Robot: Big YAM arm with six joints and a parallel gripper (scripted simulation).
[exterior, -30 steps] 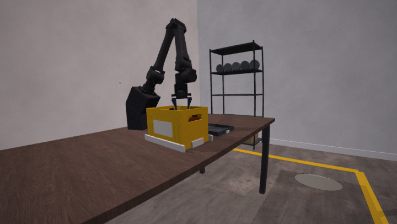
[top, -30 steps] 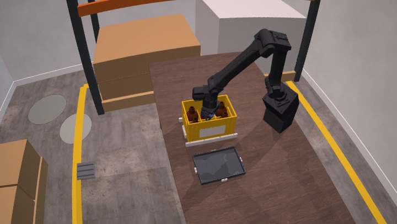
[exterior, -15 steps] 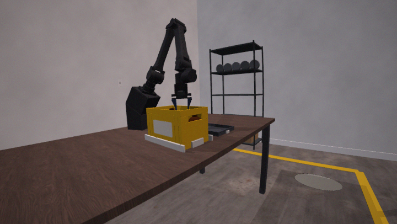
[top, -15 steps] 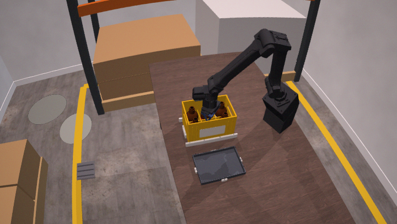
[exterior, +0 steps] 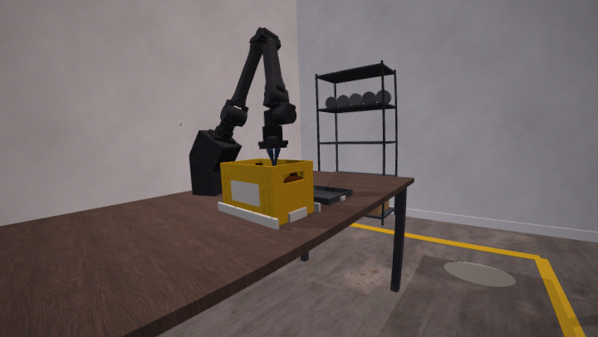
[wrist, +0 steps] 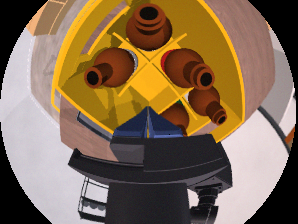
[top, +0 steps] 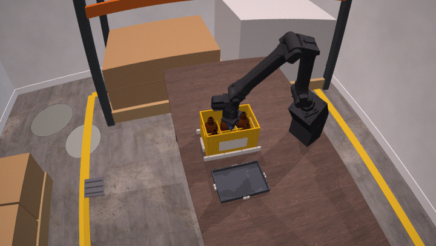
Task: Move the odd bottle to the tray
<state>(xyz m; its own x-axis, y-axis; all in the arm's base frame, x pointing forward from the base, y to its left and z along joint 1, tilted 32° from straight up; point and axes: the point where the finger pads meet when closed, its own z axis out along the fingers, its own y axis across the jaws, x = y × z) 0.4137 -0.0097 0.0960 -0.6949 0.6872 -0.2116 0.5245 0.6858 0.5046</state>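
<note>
Now: hand 70 mm above the yellow crate and 40 mm to the left of it. From my hand the other things lie so: glass bottle (80 mm ahead, 70 mm below, 20 mm to the left); then dark tray (230 mm to the left, 140 mm below, 20 mm behind).
</note>
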